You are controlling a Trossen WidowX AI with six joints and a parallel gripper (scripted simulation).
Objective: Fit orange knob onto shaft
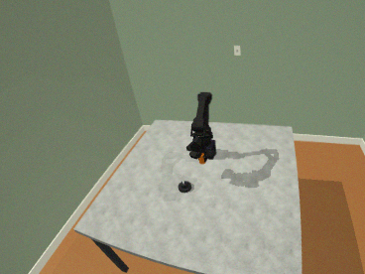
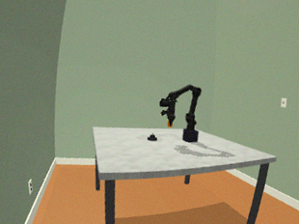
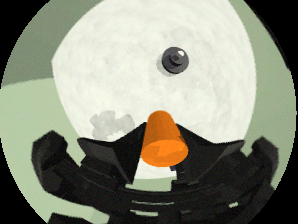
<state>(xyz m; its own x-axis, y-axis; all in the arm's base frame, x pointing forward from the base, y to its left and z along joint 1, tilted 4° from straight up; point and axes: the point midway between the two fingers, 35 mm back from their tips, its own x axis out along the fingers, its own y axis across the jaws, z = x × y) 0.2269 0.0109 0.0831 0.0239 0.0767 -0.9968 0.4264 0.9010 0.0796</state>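
Now: gripper tip 3 cm below the orange knob. Also, from my gripper tip: dark round pedestal: 11 cm ahead, 11 cm to the right, 12 cm below.
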